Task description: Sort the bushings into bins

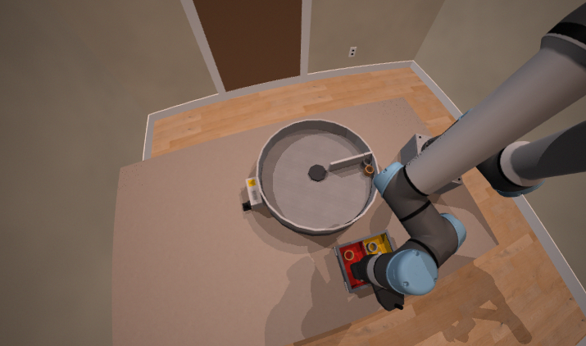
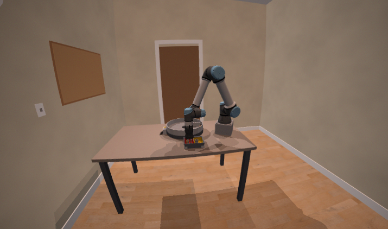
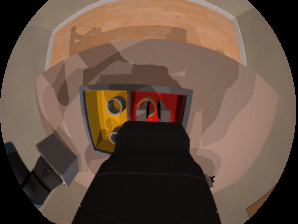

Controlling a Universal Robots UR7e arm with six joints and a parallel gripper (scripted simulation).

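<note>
Right now my hand is 40 mm past the red bin and 40 mm to the left of it. Also, from my hand: turntable (30 mm ahead, 370 mm to the right, 20 mm above).
</note>
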